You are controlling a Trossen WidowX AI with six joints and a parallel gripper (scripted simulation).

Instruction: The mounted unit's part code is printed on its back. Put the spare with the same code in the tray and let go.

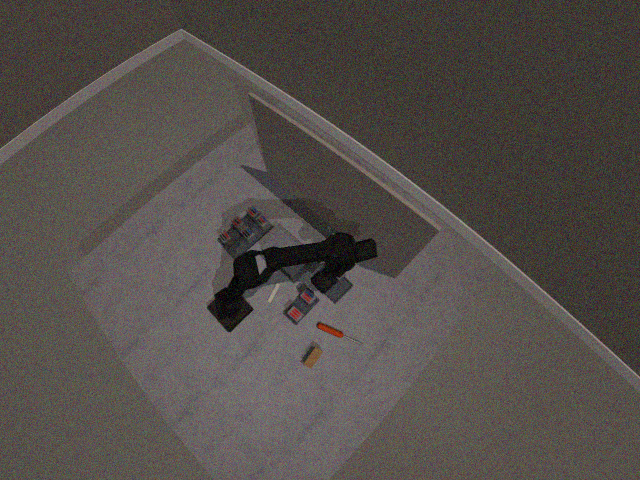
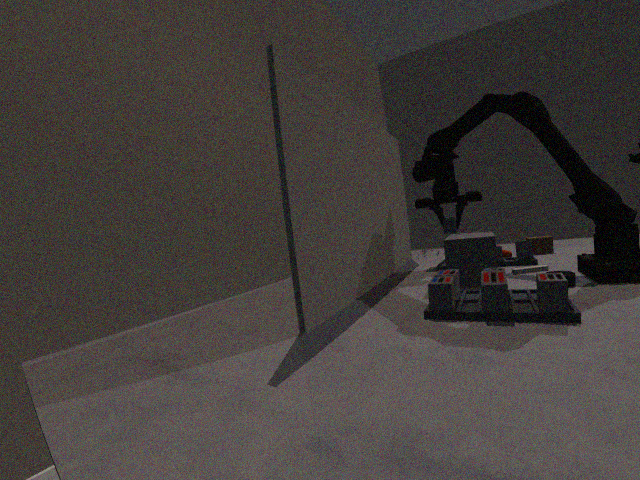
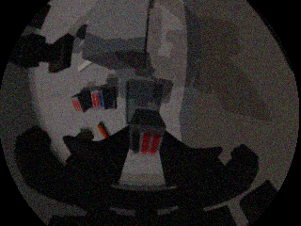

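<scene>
My gripper tip is 10 mm past the dark square tray, 10 mm to the right of it and 100 mm above it. The rest, counted from my gripper tip: tan card 280 mm behind, 80 mm to the right, 80 mm below; tall thin panel 200 mm ahead, 150 mm to the left, 120 mm above; grey box 20 mm behind, 200 mm to the left, 50 mm below.
</scene>
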